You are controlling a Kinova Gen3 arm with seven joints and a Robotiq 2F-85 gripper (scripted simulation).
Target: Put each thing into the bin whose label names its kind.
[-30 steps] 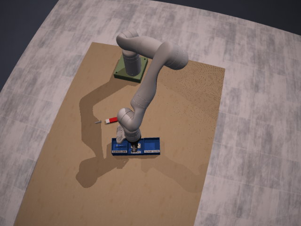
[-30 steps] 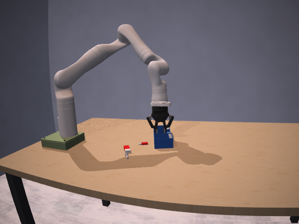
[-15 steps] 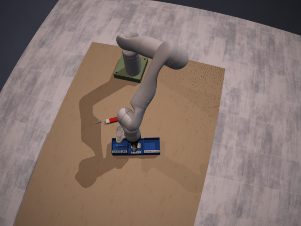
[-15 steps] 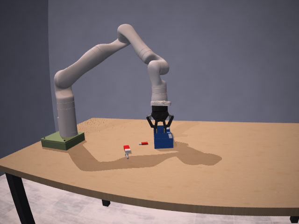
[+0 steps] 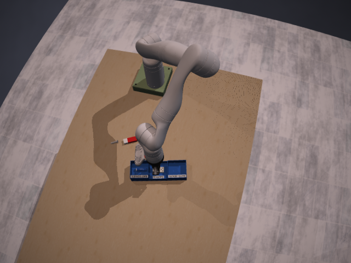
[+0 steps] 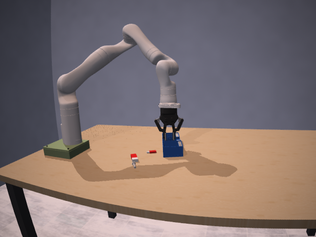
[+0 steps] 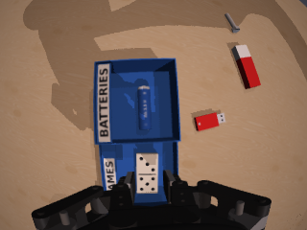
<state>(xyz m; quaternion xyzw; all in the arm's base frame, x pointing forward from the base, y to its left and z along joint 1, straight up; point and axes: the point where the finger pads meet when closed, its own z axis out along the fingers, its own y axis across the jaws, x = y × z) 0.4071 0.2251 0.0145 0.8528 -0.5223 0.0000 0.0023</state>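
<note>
My hand is 1 cm short of the blue bin row, 1 cm to the right of it and 3 cm above it. The rest, counted from my hand: blue battery (4 cm ahead, 7 cm to the right, 4 cm below); white domino (4 cm below); red object (5 cm behind, 9 cm to the right, 5 cm below).
</note>
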